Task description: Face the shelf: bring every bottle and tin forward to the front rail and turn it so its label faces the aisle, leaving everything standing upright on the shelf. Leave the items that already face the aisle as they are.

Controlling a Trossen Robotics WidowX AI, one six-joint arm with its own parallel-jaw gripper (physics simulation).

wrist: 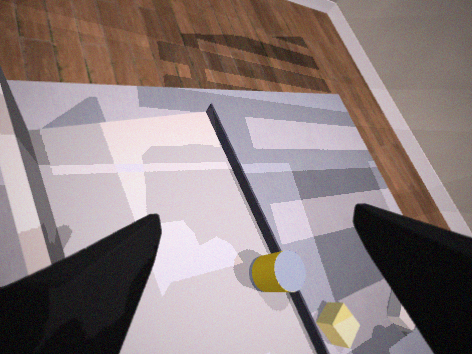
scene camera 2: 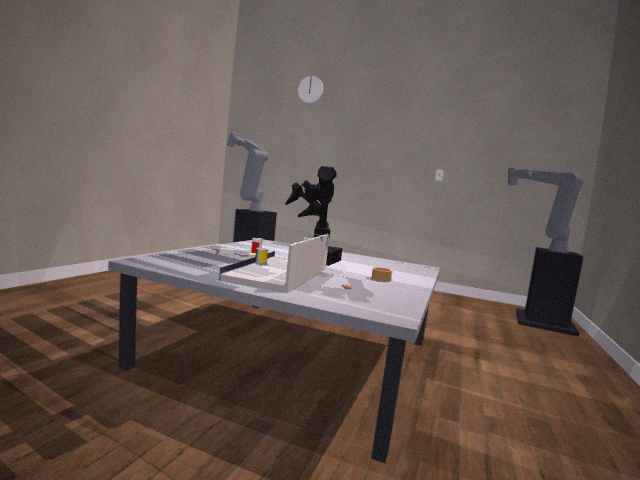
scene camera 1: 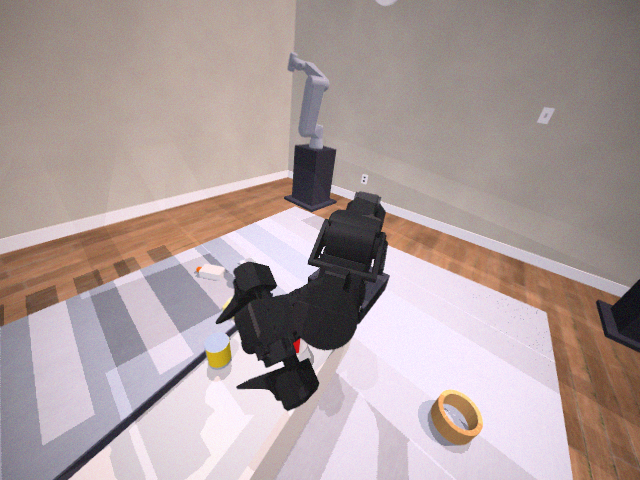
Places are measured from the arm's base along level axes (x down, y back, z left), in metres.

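Pixels of known places: gripper, fingertip midpoint: (wrist: 256, 217) (scene camera 2: 291, 210) (scene camera 1: 227, 353).
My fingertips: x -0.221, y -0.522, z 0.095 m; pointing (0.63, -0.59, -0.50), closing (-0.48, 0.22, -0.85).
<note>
Ahead of a thing's pixels: the offset from my fingertips to its top centre. "*": to the spot under its first point.
A yellow tin with a pale blue top {dz -0.170, dx +0.199, dy +0.055 m} (scene camera 1: 218, 351) (scene camera 2: 262, 256) (wrist: 272, 272) stands upright on the shelf close to the dark front rail {* dz -0.174, dx +0.253, dy -0.089 m} (scene camera 1: 155, 397) (scene camera 2: 235, 265) (wrist: 245, 182). Its yellow side faces the back panel; a blue strip shows on its rail side in scene view 2. A red and white item (scene camera 1: 296, 346) (scene camera 2: 255, 246) stands farther along, mostly hidden by the arm in scene view 1. A white bottle with an orange cap {dz -0.514, dx +0.267, dy +0.212 m} (scene camera 1: 211, 272) lies on its side beyond the rail. My gripper (scene camera 1: 227, 354) (scene camera 2: 293, 209) (wrist: 256, 217) is open and empty, above the shelf.
The shelf's pale back panel (scene camera 2: 306, 263) (wrist: 30, 165) rises opposite the rail. A yellow block {dz -0.298, dx +0.257, dy +0.176 m} (scene camera 2: 251, 255) (wrist: 338, 324) lies beyond the rail. An orange-brown ring {dz +0.328, dx +0.244, dy +0.353 m} (scene camera 1: 449, 432) (scene camera 2: 382, 277) and a small orange piece {dz +0.267, dx +0.287, dy +0.055 m} (scene camera 2: 346, 286) lie behind the panel.
</note>
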